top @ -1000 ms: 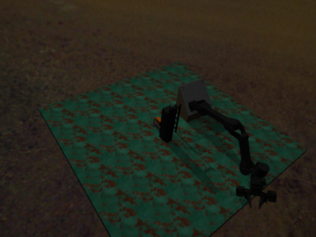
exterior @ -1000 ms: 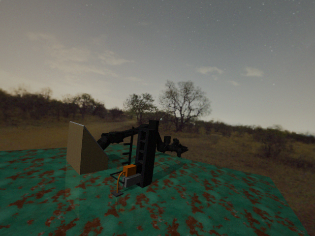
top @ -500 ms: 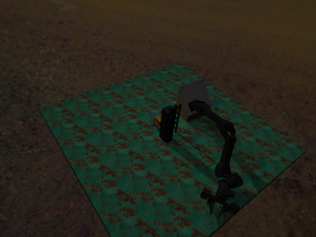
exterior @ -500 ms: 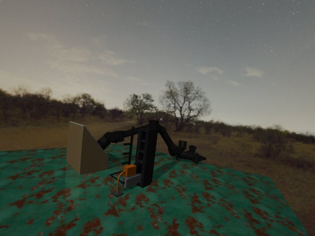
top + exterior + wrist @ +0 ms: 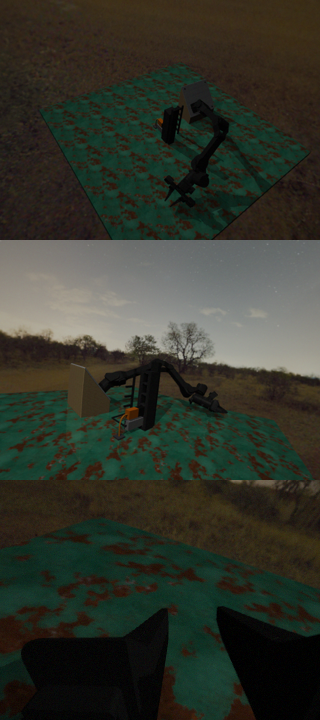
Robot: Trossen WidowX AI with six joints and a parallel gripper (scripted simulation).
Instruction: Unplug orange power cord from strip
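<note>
My gripper tip is 27 cm past the orange plug, 44 cm to the left of it and 4 cm below it.
</note>
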